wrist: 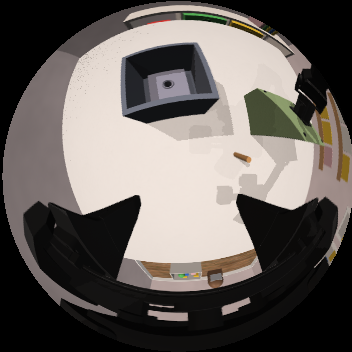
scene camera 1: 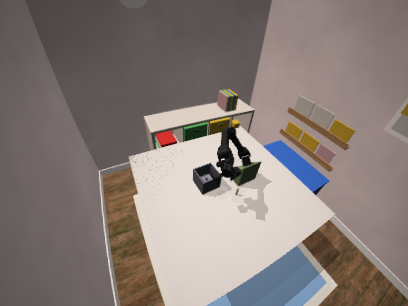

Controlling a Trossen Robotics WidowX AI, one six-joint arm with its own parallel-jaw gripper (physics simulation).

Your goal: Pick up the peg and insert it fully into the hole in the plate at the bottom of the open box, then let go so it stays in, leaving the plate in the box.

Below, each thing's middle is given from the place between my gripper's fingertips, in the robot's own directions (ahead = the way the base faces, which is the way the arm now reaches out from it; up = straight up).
My hand is 190 mm to the left of the dark box (wrist: pixel 134 92) and 160 mm above it. The rest, counted from my hand: pale plate (wrist: pixel 168 83) 190 mm to the right, 190 mm below.
